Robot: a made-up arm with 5 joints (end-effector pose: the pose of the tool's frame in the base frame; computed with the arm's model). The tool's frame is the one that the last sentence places.
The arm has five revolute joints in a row. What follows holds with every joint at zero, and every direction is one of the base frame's.
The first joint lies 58.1 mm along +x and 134.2 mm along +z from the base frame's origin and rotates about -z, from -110 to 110 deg.
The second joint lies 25 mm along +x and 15.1 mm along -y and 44.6 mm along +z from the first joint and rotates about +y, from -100 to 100 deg.
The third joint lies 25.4 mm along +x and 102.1 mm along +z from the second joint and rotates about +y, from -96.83 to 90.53 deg.
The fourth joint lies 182.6 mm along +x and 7 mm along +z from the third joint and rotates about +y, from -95 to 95 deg.
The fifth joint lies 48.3 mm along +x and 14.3 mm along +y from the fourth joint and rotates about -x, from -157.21 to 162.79 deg.
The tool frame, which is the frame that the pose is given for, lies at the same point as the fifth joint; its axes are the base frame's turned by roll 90, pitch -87.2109 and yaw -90 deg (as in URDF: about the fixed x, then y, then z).
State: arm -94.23 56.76 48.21 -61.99 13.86
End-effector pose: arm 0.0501 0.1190 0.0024 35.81 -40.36 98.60
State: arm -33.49 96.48 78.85 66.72 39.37
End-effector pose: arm -0.0086 -0.0451 0.1629 4.20 155.55 22.23
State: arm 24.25 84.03 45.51 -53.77 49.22
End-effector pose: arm 0.0853 -0.0131 -0.0279 -8.28 -11.68 22.07
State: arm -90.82 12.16 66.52 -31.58 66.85
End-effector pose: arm 0.0568 0.1469 0.0602 13.54 -56.91 145.31
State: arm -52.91 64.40 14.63 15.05 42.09
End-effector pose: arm 0.1590 0.1321 -0.0261 -0.54 4.52 92.17
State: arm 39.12 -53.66 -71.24 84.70 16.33
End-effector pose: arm -0.0320 0.0723 0.4367 -58.03 -117.25 -13.44
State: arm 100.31 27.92 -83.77 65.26 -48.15
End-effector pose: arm 0.0144 -0.2356 0.4043 -43.51 -94.66 -119.02
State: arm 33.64 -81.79 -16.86 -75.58 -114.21
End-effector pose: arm -0.0713 0.0851 0.4028 -80.30 90.20 -105.61
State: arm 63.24 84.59 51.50 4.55 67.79
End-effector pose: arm 0.0416 0.0309 0.0008 45.56 22.10 1.64
